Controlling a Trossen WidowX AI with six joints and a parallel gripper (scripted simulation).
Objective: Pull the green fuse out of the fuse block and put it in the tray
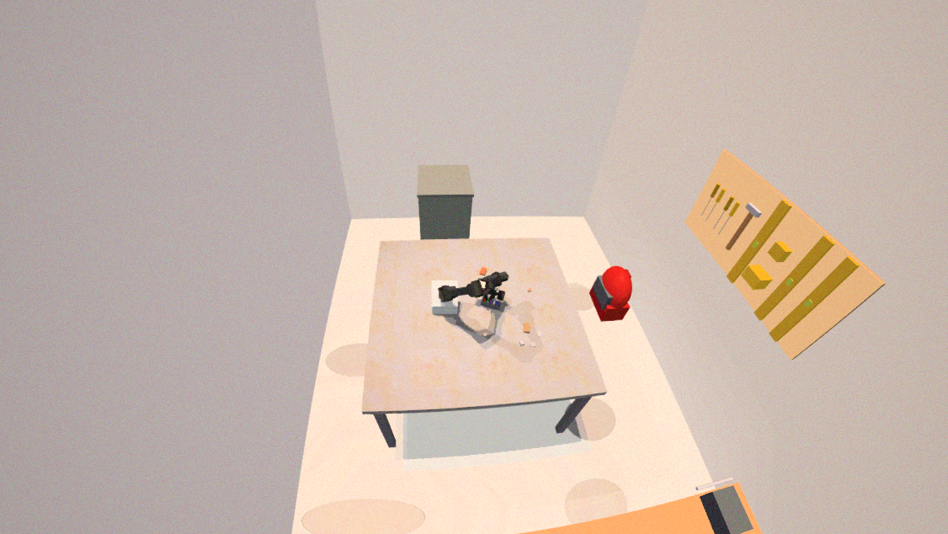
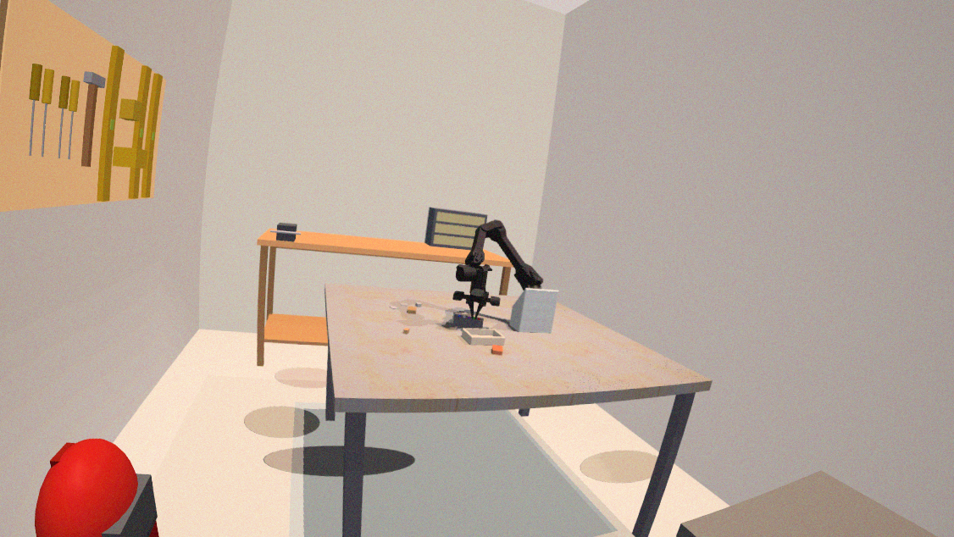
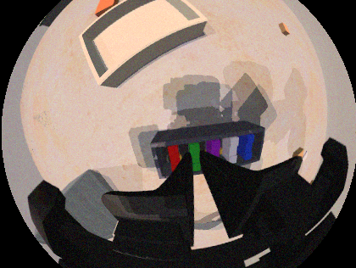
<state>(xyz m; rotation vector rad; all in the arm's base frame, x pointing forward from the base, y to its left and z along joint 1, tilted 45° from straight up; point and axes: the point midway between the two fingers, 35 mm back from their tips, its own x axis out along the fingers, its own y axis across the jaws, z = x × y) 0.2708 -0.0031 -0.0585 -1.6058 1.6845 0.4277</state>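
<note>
Now: the red fuse 2 cm behind my gripper tip and 1 cm below it. Also, from my gripper tip: purple fuse 2 cm ahead, 1 cm to the right, 1 cm below; blue fuse 6 cm ahead, 2 cm to the right, 1 cm below; green fuse 1 cm below.
</note>
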